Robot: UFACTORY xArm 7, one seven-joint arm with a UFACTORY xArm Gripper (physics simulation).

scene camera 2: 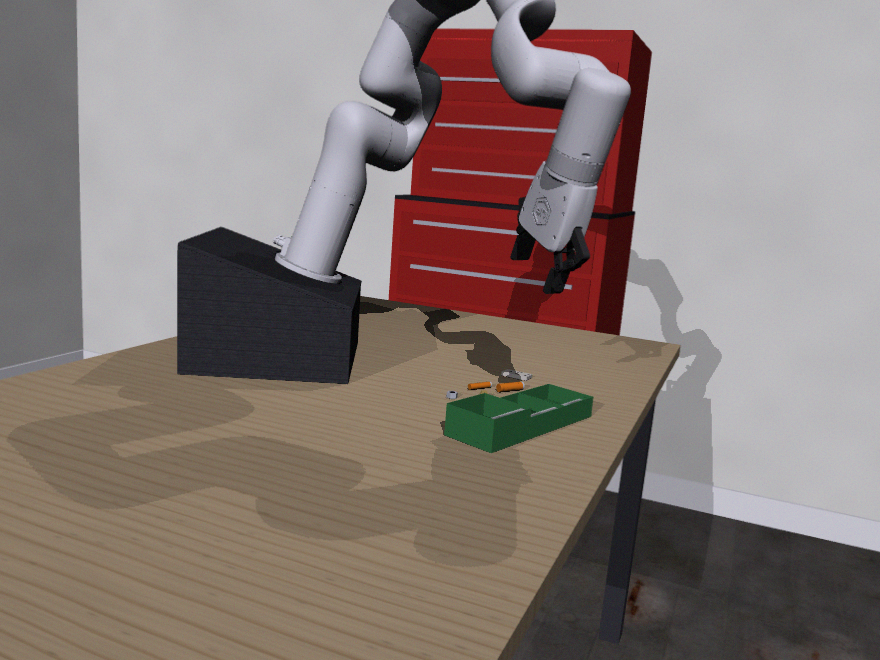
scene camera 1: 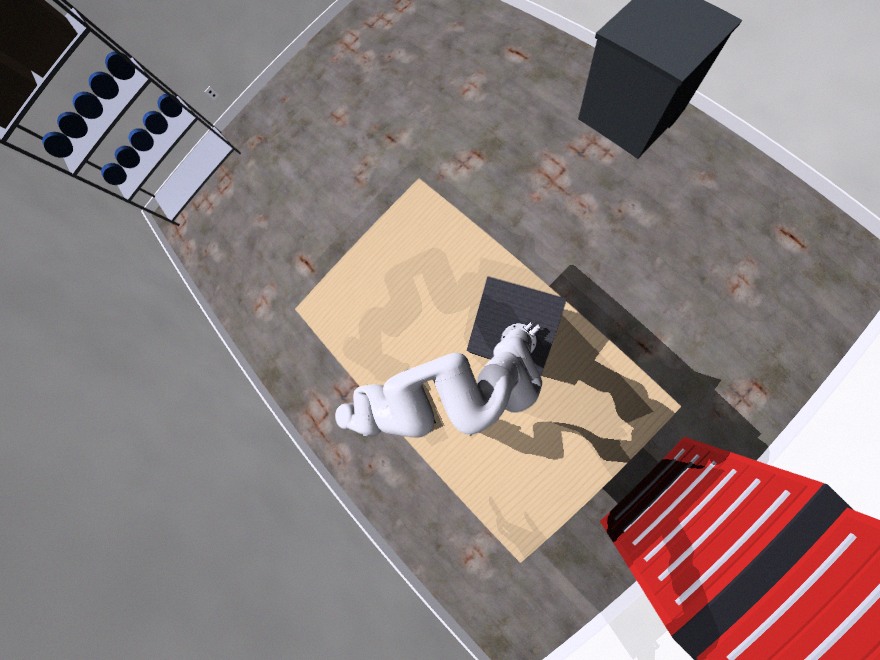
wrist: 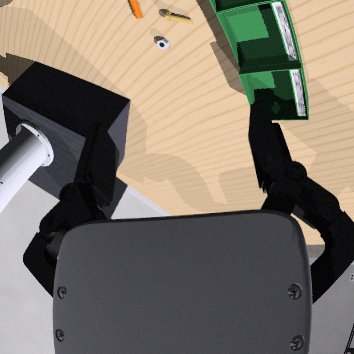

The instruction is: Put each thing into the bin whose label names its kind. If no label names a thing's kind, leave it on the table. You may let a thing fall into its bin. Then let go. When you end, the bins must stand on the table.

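Frame: origin at the arm's base, x ahead, y left, z up, level; metres.
Seen in the pictures: gripper, between the fingertips: (scene camera 2: 535,275) (wrist: 177,126); arm's base, origin of its link: (scene camera 2: 307,270) (wrist: 34,143).
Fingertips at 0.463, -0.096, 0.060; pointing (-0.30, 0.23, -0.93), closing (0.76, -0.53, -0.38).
Pixels of each thing's top centre, then the offset from my fingertips to it, as dx, dy, dz. "spot": a spot on its surface instead. Level surfaces: height alone.
- silver nut, centre of its top: (wrist: 161,44) (scene camera 2: 452,392) -0.128, +0.029, -0.210
- silver metal piece, centre of its top: (scene camera 2: 516,372) -0.086, +0.220, -0.211
- brass bolt, centre of its top: (wrist: 175,19) -0.075, +0.045, -0.205
- orange handle, a spot on its surface: (wrist: 135,8) spot: -0.111, +0.099, -0.209
- wooden table, height of its surface: dz -0.219
A green tray of joined bins (scene camera 2: 511,434) (wrist: 272,68) stands on the table, with white label strips whose words are too small to read. Behind it in scene camera 2 lie a silver nut (scene camera 2: 452,394) (wrist: 161,43), two orange-handled tools (scene camera 2: 479,385) (scene camera 2: 509,387) and a silver metal piece (scene camera 2: 516,375). The wrist view shows a brass bolt (wrist: 176,17) near the nut and part of an orange handle (wrist: 135,8). My gripper (scene camera 2: 538,271) (wrist: 177,126) is open and empty, high above the table. The gripper and small things cannot be made out in scene camera 1.
The arm base is fixed on a black sloped block (scene camera 1: 503,301) (scene camera 2: 255,326) (wrist: 75,95) on the wooden table (scene camera 1: 398,234) (scene camera 2: 213,568). A red drawer cabinet (scene camera 1: 753,525) (scene camera 2: 490,277) stands beyond the table's end. A dark cabinet (scene camera 1: 625,92) stands on the floor farther off.
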